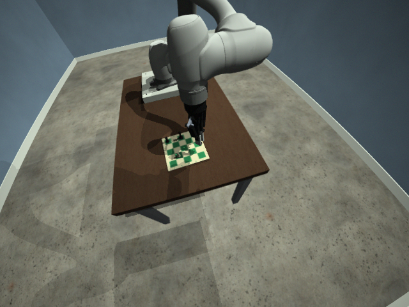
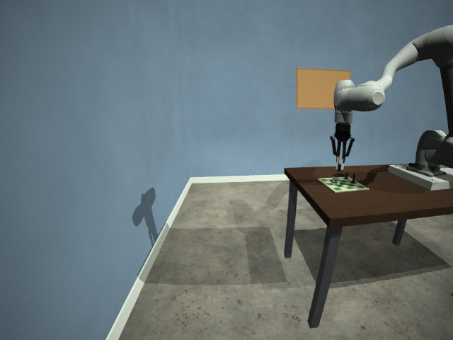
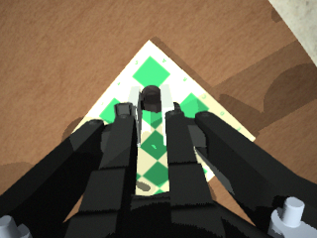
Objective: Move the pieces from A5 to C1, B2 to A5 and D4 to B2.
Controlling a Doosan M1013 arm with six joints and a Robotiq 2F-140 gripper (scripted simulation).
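Right now my hand is 5 cm past the small pale piece, 11 cm to the left of it and 13 cm above it. Also, from my hand: black chess piece (3 cm below); then cream chessboard (9 cm behind, 6 cm to the right, 15 cm below).
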